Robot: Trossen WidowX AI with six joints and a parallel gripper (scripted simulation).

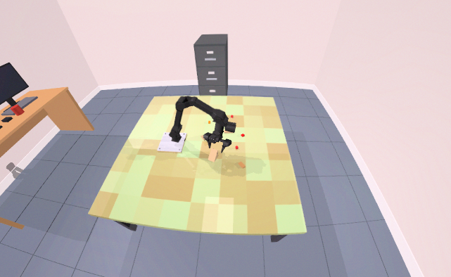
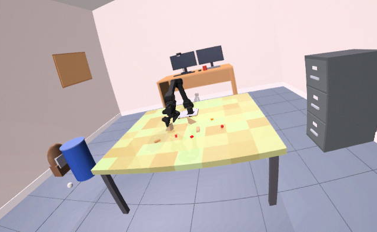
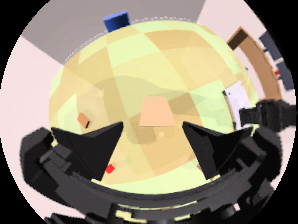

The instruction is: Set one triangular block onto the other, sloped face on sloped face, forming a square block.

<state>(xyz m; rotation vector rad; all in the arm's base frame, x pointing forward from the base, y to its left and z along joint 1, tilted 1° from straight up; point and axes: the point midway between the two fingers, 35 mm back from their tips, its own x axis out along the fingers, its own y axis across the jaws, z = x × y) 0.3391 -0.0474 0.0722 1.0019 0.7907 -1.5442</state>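
Right now my gripper tip is 40 mm above the triangular block, 10 mm to the left of it and 10 mm past it. Round my gripper tip: small tan block (250 mm to the left, 40 mm below, 30 mm ahead).
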